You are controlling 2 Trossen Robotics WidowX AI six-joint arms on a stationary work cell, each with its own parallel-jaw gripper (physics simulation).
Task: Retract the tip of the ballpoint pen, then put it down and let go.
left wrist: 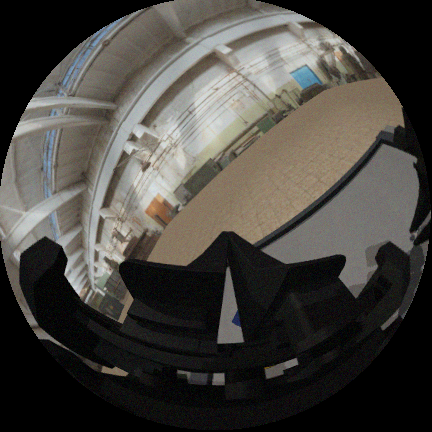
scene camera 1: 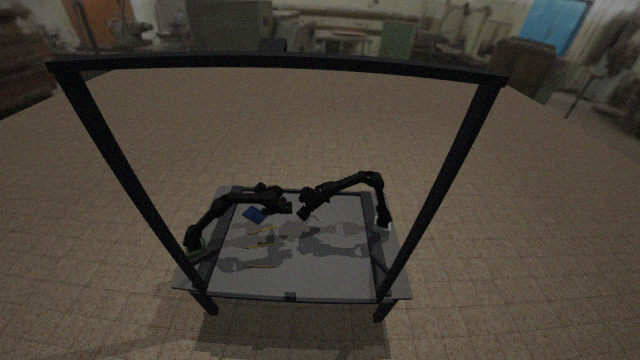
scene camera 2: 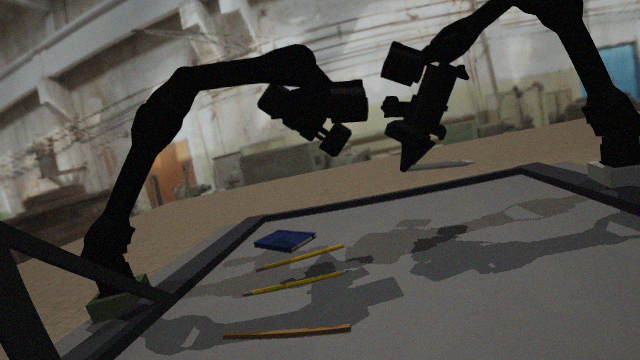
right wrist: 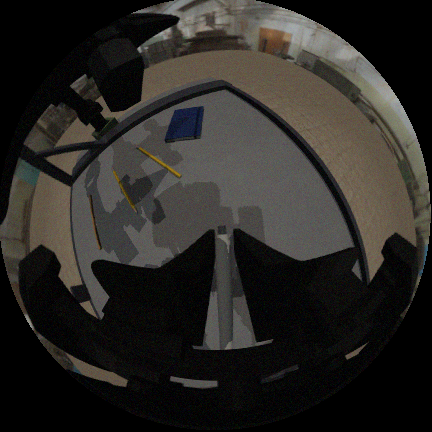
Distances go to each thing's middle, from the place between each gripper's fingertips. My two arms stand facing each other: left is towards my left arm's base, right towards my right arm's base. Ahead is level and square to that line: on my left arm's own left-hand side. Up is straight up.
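Scene:
Pencil (scene camera 2: pixel 344 327): 25 cm to the left of my right hand, 24 cm behind it, 13 cm below it. Green object (scene camera 2: pixel 100 310): 61 cm to the left of my right hand, 10 cm behind it and 11 cm below it. Relative to the blue notebook (scene camera 2: pixel 288 241), my right hand is 13 cm above, 13 cm short of it and 29 cm to the right of it.
Pencil: 8 cm to the left of my left hand, 34 cm behind it, 26 cm below it. Green object: 44 cm to the left of my left hand, 19 cm behind it, 25 cm below it. My left gripper is 26 cm above the blue notebook, 12 cm to the right of it and 3 cm short of it.

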